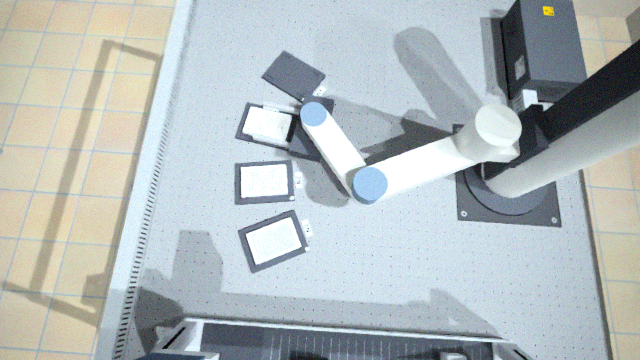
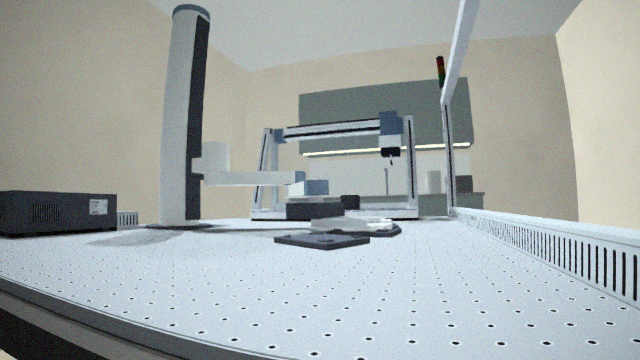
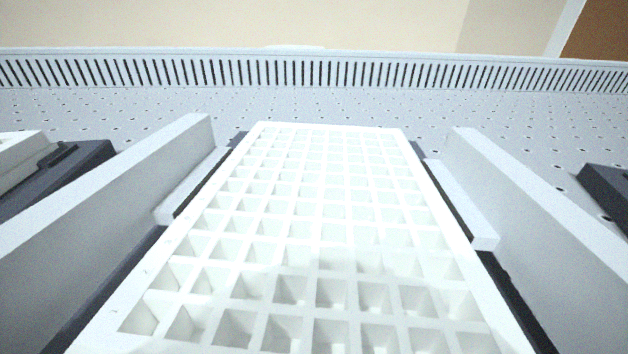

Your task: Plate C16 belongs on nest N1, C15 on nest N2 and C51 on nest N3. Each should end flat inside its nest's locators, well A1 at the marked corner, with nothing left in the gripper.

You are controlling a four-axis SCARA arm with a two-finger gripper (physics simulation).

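Places are measured from the arm's base along level axes (x ahead, y left, z up), in centimetres.
Pixels of known places: gripper, fingertip midpoint: [image 1: 258,120] [image 2: 374,222] [image 3: 325,142]; arm's base, origin of the base link: [image 1: 502,174].
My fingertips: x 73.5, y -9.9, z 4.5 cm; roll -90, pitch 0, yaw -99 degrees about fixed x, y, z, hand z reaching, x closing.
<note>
Ahead of a thing's pixels: the offset from my fingertips to its middle. "pt": to the spot under its first point.
My gripper [image 1: 274,125] [image 3: 325,142] is shut on a white plate @[dx -2.4, dy +0.4, dz -1.3 cm] [image 1: 266,126] [image 3: 330,210], with its pads against the long sides. That plate's code is not readable. It sits low at a dark nest @[pt dx +5.2, dy +0.1, dz -2.0 cm] [image 1: 242,122], whose label is hidden by the arm; whether it rests on the nest floor is unclear. Plate C15 @[dx -3.4, dy +17.8, dz -1.3 cm] [image 1: 264,181] [image 3: 17,142] lies flat in nest N2 @[pt dx +4.0, dy +19.3, dz -2.0 cm] [image 1: 237,184] [image 3: 97,150]. Another white plate @[dx -7.8, dy +34.2, dz -1.3 cm] [image 1: 274,240], code not readable, lies in nest N1 @[pt dx -0.9, dy +37.9, dz -2.0 cm] [image 1: 246,252]. A fourth dark nest @[dx -8.6, dy -17.4, dz -2.4 cm] [image 1: 293,75] [image 2: 322,242] holds no plate; its label is too blurred to read.
The arm [image 1: 425,165] [image 2: 250,178] reaches in from its column [image 2: 177,120]. A dark box [image 1: 545,45] [image 2: 57,212] stands beside the base. A slotted rail [image 2: 560,240] [image 3: 320,72] runs along the table edge beyond the nests. A gantry frame @[pt dx +9.3, dy +59.9, dz +18.6 cm] [image 2: 411,170] stands at the far side.
</note>
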